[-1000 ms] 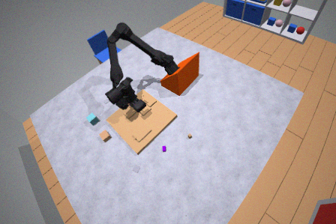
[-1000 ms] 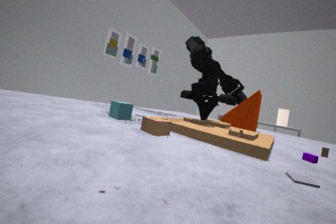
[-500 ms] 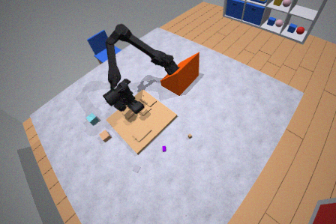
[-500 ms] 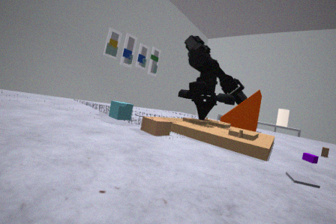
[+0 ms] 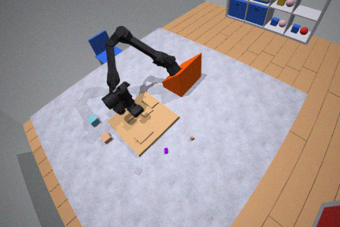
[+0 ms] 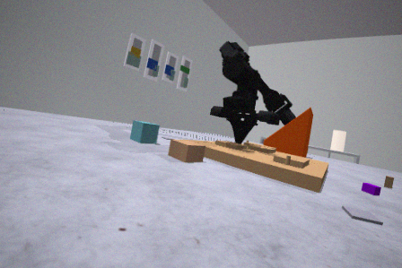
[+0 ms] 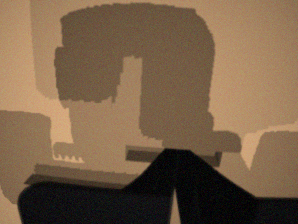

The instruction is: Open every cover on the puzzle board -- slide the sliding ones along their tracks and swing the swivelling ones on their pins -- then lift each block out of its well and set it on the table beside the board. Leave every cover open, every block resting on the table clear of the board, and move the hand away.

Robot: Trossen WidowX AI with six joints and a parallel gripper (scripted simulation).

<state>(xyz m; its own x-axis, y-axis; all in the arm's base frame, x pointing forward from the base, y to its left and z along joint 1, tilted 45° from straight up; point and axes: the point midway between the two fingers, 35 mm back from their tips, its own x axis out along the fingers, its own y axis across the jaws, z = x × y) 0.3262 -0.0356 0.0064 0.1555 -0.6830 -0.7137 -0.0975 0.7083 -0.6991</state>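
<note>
My gripper tip is now 70 mm to the right of the tan puzzle board and 30 mm past it. From my gripper tip the other things lie so: cyan block 210 mm ahead, 120 mm to the right; then small brown block 340 mm to the left, 130 mm behind, 10 mm below; then purple block 300 mm to the left, 20 mm below.
</note>
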